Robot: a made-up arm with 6 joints. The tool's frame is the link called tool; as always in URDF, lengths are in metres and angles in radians. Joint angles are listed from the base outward.
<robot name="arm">
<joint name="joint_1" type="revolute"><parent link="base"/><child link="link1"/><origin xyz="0.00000 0.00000 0.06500" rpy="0.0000 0.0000 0.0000"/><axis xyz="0 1 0"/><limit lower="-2.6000" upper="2.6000"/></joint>
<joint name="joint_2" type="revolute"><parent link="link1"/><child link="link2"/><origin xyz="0.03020 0.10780 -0.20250" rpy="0.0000 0.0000 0.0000"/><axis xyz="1 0 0"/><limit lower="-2.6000" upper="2.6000"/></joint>
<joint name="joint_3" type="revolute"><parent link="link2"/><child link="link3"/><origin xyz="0.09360 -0.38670 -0.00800" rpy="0.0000 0.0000 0.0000"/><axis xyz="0 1 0"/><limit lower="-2.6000" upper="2.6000"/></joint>
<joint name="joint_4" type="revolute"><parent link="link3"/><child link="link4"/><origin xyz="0.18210 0.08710 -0.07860" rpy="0.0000 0.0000 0.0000"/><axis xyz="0 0 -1"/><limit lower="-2.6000" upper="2.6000"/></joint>
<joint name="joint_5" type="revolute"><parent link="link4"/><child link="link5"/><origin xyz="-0.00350 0.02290 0.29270" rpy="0.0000 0.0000 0.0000"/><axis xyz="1 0 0"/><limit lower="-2.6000" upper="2.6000"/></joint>
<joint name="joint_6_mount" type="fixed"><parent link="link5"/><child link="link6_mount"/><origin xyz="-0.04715 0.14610 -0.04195" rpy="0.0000 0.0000 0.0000"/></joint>
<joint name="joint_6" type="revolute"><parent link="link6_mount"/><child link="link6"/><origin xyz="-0.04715 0.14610 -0.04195" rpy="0.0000 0.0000 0.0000"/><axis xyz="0 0 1"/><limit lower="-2.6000" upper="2.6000"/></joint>
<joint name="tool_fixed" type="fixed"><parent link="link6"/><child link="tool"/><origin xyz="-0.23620 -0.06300 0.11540" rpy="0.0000 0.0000 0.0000"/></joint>
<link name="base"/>
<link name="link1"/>
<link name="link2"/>
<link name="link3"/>
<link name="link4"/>
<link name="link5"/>
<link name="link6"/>
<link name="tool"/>
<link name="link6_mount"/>
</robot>
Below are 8 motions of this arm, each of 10 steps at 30 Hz.
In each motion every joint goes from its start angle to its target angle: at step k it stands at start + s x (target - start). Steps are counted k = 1, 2, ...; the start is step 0. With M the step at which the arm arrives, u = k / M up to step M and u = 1 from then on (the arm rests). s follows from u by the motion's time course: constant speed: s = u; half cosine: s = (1 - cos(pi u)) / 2; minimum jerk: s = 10 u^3 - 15 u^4 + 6 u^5.
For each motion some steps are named. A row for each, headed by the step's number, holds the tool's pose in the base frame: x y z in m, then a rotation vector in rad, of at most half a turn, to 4 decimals.
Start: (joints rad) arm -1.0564 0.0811 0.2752 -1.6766 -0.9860 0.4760
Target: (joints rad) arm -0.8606 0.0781 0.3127 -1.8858 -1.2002 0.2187
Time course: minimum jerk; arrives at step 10
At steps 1, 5, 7, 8, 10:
1: 0.2648 -0.4873 0.1988 -1.7051 -1.1849 1.5299
5: 0.3255 -0.5105 0.1681 -1.5917 -1.3193 1.5496
7: 0.3694 -0.5215 0.1414 -1.4940 -1.4149 1.5597
8: 0.3834 -0.5239 0.1320 -1.4602 -1.4448 1.5620
10: 0.3911 -0.5251 0.1266 -1.4408 -1.4613 1.5630

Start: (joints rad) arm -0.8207 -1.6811 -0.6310 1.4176 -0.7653 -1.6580
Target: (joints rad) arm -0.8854 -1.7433 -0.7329 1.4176 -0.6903 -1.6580
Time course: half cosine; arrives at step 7
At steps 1, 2, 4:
1: 0.5556 0.3519 0.4678 -0.5276 1.8164 1.5416
2: 0.5530 0.3656 0.4675 -0.5526 1.8320 1.5271
4: 0.5448 0.4067 0.4640 -0.6268 1.8797 1.4806

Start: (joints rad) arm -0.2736 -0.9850 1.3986 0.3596 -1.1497 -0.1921
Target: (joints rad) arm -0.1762 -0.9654 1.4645 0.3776 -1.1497 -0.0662
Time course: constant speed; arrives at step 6
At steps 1, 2, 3, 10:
1: 0.1249 0.1488 -0.0497 -1.9534 1.4318 -0.5313
2: 0.1280 0.1482 -0.0489 -1.9399 1.4738 -0.5039
3: 0.1312 0.1475 -0.0484 -1.9259 1.5158 -0.4768
10: 0.1411 0.1441 -0.0480 -1.8805 1.6414 -0.3970

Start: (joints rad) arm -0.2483 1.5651 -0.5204 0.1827 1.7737 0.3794
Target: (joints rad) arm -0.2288 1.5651 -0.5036 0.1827 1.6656 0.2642
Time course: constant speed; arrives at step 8
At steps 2, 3, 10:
2: -0.0345 -0.1394 -0.4388 -2.5974 1.1819 -0.0791
3: -0.0388 -0.1423 -0.4376 -2.6207 1.1674 -0.0775
10: -0.0598 -0.1575 -0.4300 -2.7361 1.0894 -0.0648

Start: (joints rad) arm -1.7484 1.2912 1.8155 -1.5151 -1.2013 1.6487
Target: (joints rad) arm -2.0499 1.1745 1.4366 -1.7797 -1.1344 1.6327
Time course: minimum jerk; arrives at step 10
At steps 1, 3, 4, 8, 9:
1: 0.4889 0.1673 0.4198 1.0598 0.4664 -1.5576
3: 0.4719 0.1524 0.4513 1.1181 0.4825 -1.4970
4: 0.4527 0.1371 0.4813 1.1745 0.4948 -1.4312
8: 0.3545 0.0721 0.5849 1.3771 0.5016 -1.1188
9: 0.3456 0.0668 0.5917 1.3910 0.4991 -1.0915

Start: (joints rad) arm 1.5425 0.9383 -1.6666 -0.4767 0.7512 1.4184
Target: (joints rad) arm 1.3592 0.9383 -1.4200 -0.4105 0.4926 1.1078
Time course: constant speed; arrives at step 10
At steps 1, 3, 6, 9, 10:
1: -0.4125 -0.1243 0.1980 0.3602 -0.6553 0.9145
3: -0.4201 -0.1254 0.1768 0.3752 -0.6264 0.8381
6: -0.4291 -0.1250 0.1469 0.3977 -0.5809 0.7261
9: -0.4352 -0.1222 0.1192 0.4197 -0.5327 0.6176
10: -0.4365 -0.1208 0.1105 0.4268 -0.5160 0.5823

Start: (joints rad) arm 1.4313 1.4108 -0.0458 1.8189 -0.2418 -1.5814
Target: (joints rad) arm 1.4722 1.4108 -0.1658 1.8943 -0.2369 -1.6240
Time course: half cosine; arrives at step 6
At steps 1, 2, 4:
1: -0.3361 -0.0857 -0.8543 1.4865 -1.1483 1.1201
2: -0.3503 -0.1036 -0.8492 1.4751 -1.1148 1.1073
4: -0.3893 -0.1521 -0.8317 1.4424 -1.0250 1.0707

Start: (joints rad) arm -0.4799 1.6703 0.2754 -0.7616 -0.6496 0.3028
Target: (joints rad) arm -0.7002 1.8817 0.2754 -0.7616 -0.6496 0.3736
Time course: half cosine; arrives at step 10
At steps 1, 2, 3, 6, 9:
1: 0.2930 -0.0215 -0.4638 0.7878 -1.2036 1.0900
2: 0.3033 -0.0158 -0.4604 0.7928 -1.2257 1.1009
3: 0.3191 -0.0068 -0.4546 0.8006 -1.2601 1.1181
6: 0.3808 0.0306 -0.4245 0.8309 -1.3981 1.1909
9: 0.4218 0.0579 -0.3968 0.8515 -1.4957 1.2461

